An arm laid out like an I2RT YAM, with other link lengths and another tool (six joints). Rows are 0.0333 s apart.
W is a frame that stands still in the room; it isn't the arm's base.
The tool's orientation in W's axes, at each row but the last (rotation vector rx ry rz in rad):
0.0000, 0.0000, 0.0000
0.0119, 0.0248, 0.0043
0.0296, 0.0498, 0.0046
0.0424, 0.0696, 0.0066
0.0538, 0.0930, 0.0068
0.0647, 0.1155, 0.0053
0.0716, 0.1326, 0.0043
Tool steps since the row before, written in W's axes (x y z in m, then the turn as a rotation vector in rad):
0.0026, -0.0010, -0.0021, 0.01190, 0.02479, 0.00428
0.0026, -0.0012, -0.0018, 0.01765, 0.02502, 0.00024
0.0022, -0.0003, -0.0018, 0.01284, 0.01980, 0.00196
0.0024, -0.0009, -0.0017, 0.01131, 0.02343, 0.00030
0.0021, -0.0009, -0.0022, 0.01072, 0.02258, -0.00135
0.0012, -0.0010, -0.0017, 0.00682, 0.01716, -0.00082
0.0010, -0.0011, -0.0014, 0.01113, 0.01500, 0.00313
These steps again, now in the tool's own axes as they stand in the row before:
0.0026, -0.0010, -0.0021, 0.01190, 0.02479, 0.00428
0.0026, -0.0012, -0.0017, 0.01775, 0.02495, 0.00038
0.0023, -0.0004, -0.0017, 0.01283, 0.01980, 0.00201
0.0025, -0.0010, -0.0015, 0.01145, 0.02336, 0.00010
0.0023, -0.0010, -0.0019, 0.01101, 0.02243, -0.00155
0.0014, -0.0011, -0.0015, 0.00702, 0.01706, -0.00113
0.0012, -0.0012, -0.0012, 0.01075, 0.01519, 0.00350

